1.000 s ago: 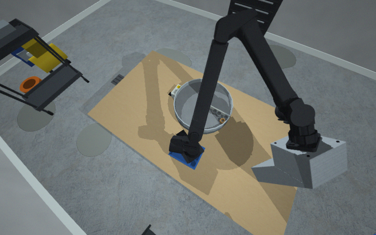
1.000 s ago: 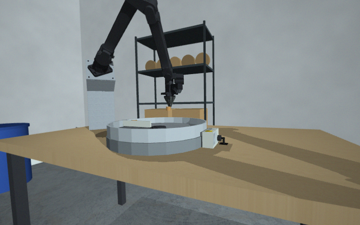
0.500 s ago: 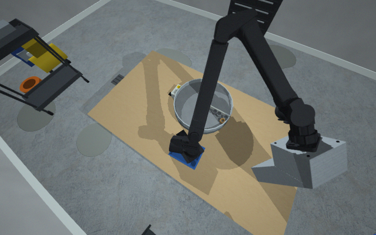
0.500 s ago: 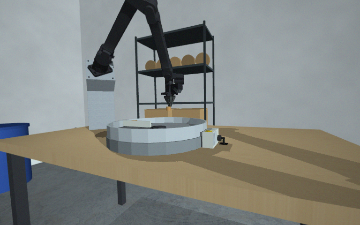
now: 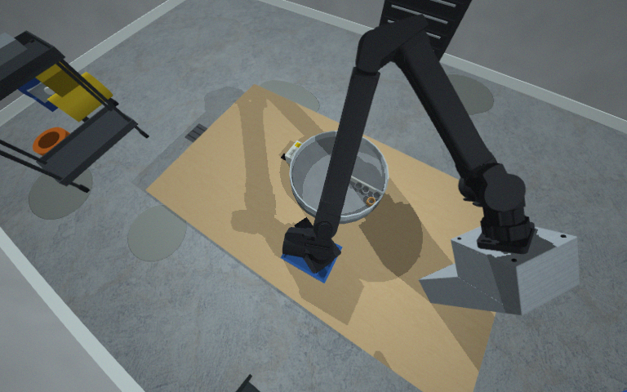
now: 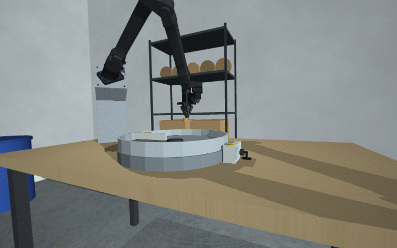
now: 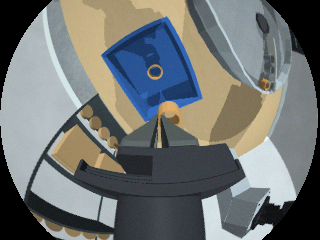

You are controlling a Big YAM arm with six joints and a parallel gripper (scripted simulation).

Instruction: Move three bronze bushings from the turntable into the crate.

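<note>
The blue crate is 12 cm below my hand, 4 cm ahead of it and 1 cm to the right of it. Also, from my hand: grey turntable (37 cm to the right, 9 cm below, 9 cm ahead).
</note>
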